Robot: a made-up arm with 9 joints. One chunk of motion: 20 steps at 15 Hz.
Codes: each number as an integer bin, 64 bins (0 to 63) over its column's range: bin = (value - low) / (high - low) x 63, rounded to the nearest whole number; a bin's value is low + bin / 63 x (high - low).
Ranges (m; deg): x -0.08..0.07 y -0.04..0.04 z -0.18..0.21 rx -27..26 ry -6..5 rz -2..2
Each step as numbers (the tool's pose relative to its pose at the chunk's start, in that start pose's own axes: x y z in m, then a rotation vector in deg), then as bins.
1 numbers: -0.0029 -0.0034 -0.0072 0.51 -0.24 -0.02
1 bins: 32 29 28 33 33 31
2 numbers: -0.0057 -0.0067 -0.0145 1.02 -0.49 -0.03
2 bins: 31 26 27 33 32 31
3 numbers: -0.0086 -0.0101 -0.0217 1.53 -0.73 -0.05
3 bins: 30 24 26 34 30 31
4 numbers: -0.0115 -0.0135 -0.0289 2.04 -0.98 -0.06
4 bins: 29 21 24 35 29 31
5 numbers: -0.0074 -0.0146 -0.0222 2.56 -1.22 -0.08
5 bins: 30 20 25 35 27 30
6 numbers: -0.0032 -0.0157 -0.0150 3.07 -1.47 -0.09
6 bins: 32 19 27 36 26 30
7 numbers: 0.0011 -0.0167 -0.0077 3.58 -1.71 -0.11
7 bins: 34 18 28 36 25 30
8 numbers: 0.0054 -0.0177 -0.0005 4.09 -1.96 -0.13
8 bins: 36 18 29 37 23 29
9 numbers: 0.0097 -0.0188 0.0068 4.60 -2.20 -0.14
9 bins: 38 17 30 38 22 29
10 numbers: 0.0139 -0.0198 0.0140 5.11 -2.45 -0.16
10 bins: 39 16 31 38 20 29
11 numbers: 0.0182 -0.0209 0.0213 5.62 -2.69 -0.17
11 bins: 41 15 33 39 19 29
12 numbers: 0.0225 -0.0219 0.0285 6.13 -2.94 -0.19
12 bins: 43 14 34 39 18 29
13 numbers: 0.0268 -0.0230 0.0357 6.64 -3.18 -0.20
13 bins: 45 13 35 40 16 28
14 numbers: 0.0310 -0.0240 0.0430 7.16 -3.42 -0.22
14 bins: 47 13 36 41 15 28
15 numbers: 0.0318 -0.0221 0.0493 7.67 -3.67 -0.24
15 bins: 47 14 37 41 13 28
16 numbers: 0.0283 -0.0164 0.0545 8.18 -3.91 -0.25
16 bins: 45 19 38 42 12 28
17 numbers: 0.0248 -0.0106 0.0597 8.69 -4.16 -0.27
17 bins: 44 23 39 42 11 27
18 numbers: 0.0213 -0.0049 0.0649 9.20 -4.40 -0.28
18 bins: 43 28 40 43 9 27
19 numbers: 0.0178 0.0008 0.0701 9.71 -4.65 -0.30
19 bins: 41 32 40 44 8 27
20 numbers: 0.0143 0.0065 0.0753 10.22 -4.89 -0.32
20 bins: 40 37 41 44 6 26
